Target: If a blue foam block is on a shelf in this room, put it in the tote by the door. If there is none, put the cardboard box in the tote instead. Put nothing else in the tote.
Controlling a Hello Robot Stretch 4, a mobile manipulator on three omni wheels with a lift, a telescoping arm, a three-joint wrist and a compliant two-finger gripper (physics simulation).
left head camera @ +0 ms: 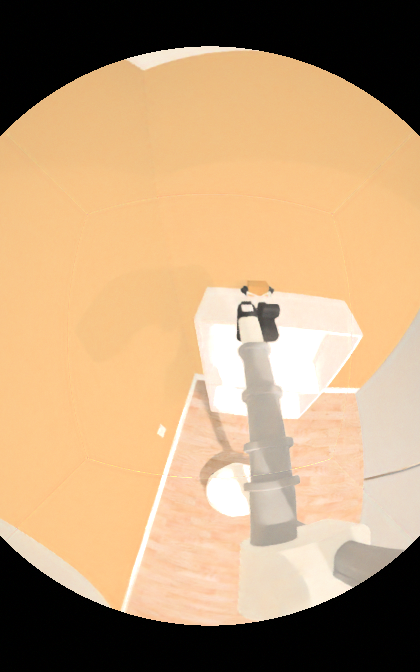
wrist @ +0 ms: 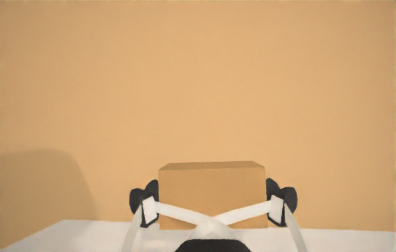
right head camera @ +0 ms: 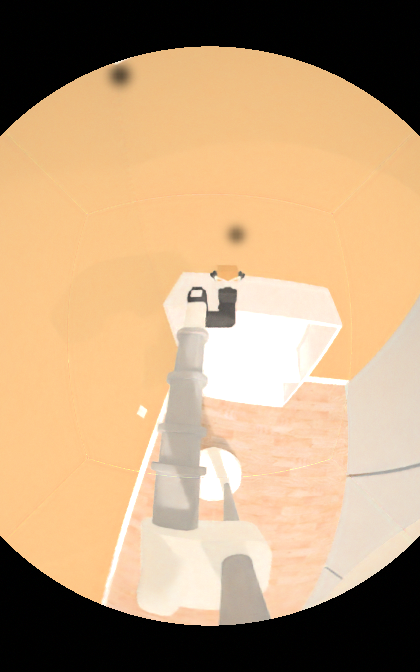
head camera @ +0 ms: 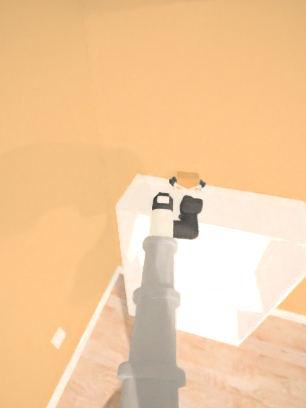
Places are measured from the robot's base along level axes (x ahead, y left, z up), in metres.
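Pixels of known places: gripper, fingertip midpoint: (wrist: 211,193) (head camera: 187,179).
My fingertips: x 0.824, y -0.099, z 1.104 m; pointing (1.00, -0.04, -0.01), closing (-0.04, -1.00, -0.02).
Behind a point stands the place of what it marks.
The cardboard box (head camera: 187,178) {x 0.781, y -0.094, z 1.136 m} (left head camera: 258,286) (right head camera: 227,271) (wrist: 211,185) {x 0.779, y -0.098, z 1.122 m} is a plain brown box. My gripper (head camera: 187,183) {x 0.824, y -0.099, z 1.104 m} (left head camera: 257,290) (right head camera: 228,275) (wrist: 211,193) {x 0.824, y -0.099, z 1.104 m} is shut on it, one dark fingertip pressed to each side. The box is upright and appears raised a little above the top of the white shelf unit (head camera: 250,210) {x 0.732, y -0.367, z 1.033 m} (left head camera: 310,312) (right head camera: 295,300) (wrist: 70,236) {x 0.905, y 0.092, z 1.033 m}, near the wall. Its lower edge is partly hidden by the fingers in the wrist view. No blue foam block and no tote show in these views.
The orange wall (head camera: 190,100) {x 0.972, y -0.085, z 1.391 m} (wrist: 200,75) {x 0.970, y -0.094, z 1.262 m} stands close behind the shelf unit, and another wall (head camera: 40,225) {x 0.570, y 0.450, z 1.017 m} meets it at the left. A white round object (left head camera: 227,492) (right head camera: 220,475) is low down beside the arm. A pale grey surface (left head camera: 392,425) (right head camera: 382,425) is at the right.
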